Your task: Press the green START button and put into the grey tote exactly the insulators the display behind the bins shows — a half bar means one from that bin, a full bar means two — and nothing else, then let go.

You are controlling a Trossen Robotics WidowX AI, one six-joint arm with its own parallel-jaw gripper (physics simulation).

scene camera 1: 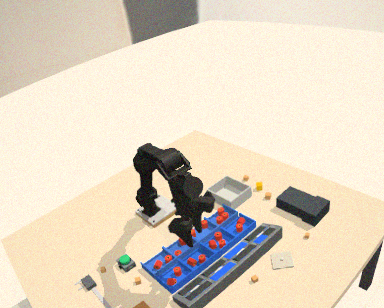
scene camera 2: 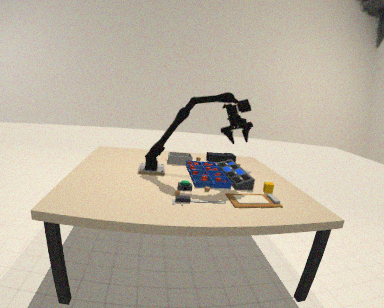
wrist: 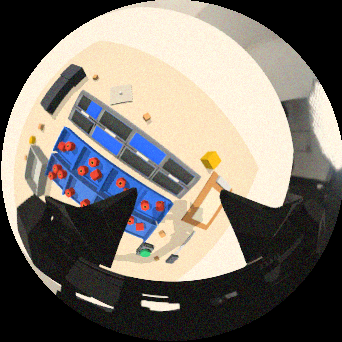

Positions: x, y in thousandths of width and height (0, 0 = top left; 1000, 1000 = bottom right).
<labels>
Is the gripper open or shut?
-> Open.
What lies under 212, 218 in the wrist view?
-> A black box.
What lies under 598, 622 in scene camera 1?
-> A grey tote.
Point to a black box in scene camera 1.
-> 811, 680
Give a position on a grey tote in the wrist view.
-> At 107, 472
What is the gripper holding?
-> Nothing.
</labels>
